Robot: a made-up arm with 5 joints. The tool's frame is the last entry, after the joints. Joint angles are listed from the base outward. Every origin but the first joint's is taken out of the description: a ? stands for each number. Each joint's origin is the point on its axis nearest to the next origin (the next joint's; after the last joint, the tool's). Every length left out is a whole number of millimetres.
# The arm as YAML. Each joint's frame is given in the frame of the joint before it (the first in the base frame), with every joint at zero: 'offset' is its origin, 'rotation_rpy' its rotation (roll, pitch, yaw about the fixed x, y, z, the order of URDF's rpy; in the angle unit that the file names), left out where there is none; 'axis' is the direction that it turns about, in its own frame. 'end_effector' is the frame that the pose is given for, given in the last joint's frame.
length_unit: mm
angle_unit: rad
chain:
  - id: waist
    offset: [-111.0, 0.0, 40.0]
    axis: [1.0, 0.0, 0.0]
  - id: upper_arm
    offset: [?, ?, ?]
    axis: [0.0, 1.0, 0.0]
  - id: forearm
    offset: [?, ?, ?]
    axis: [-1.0, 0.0, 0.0]
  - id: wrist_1
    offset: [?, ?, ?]
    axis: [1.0, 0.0, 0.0]
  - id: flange
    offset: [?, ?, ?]
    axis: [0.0, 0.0, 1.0]
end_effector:
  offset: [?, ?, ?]
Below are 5 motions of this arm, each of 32 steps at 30 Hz.
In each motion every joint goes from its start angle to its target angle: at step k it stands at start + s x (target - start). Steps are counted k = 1, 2, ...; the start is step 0. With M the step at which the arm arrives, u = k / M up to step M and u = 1 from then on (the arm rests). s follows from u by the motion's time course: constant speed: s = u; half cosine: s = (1 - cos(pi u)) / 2; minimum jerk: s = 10 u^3 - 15 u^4 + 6 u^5.
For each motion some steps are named. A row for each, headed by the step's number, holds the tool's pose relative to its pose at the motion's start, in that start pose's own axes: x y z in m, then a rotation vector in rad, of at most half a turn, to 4 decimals.
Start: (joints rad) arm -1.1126 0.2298 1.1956 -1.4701 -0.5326
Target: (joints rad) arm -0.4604 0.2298 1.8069 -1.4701 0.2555
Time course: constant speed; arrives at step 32
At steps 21, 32:
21: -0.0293 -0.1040 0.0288 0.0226 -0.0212 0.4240
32: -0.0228 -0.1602 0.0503 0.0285 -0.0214 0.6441

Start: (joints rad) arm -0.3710 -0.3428 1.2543 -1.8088 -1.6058
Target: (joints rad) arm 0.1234 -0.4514 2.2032 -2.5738 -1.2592
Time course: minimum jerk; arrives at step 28
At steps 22, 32:
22: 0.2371 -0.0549 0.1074 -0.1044 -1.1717 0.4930
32: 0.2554 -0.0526 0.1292 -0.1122 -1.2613 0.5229

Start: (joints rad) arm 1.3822 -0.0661 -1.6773 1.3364 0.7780
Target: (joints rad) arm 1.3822 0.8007 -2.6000 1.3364 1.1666
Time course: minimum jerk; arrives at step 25
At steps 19, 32:
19: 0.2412 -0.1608 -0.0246 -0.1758 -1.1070 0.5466
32: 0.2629 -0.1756 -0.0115 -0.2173 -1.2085 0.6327

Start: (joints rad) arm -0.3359 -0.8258 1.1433 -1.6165 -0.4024
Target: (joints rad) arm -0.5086 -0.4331 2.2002 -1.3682 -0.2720
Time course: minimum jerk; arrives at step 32
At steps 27, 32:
27: -0.0120 0.0281 0.1689 -0.7270 -0.6723 0.0083
32: -0.0158 0.0323 0.1714 -0.7508 -0.6909 0.0036

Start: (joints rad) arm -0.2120 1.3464 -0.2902 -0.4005 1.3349
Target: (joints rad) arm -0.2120 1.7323 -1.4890 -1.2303 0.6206
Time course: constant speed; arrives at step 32
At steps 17, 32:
17: -0.0907 0.0353 -0.1079 0.2692 -0.0937 -0.3744
32: -0.0819 0.1191 -0.2125 0.5366 -0.0878 -0.7258

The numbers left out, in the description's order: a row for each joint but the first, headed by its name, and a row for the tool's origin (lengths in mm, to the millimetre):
upper_arm: 0.0 -117.0 -56.0
forearm: -22.0 0.0 99.0
wrist_1: 0.0 66.0 307.0
flange: 0.0 -88.0 -159.0
tool: -286.0 45.0 0.0

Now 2 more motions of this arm.
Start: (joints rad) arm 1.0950 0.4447 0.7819 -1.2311 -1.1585
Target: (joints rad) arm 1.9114 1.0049 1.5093 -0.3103 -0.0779
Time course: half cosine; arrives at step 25
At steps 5, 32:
5: -0.0153 -0.0129 0.0115 0.0882 0.0543 0.1368
32: -0.0254 -0.0777 -0.0914 1.1439 -0.1159 1.2832

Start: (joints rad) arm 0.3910 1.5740 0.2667 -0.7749 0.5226
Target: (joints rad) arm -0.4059 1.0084 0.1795 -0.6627 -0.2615
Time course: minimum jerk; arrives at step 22
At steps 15, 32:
15: 0.1262 0.4432 0.1053 0.0648 0.2753 -1.3595
32: 0.2118 0.4891 0.1215 0.0029 0.3425 -1.6640

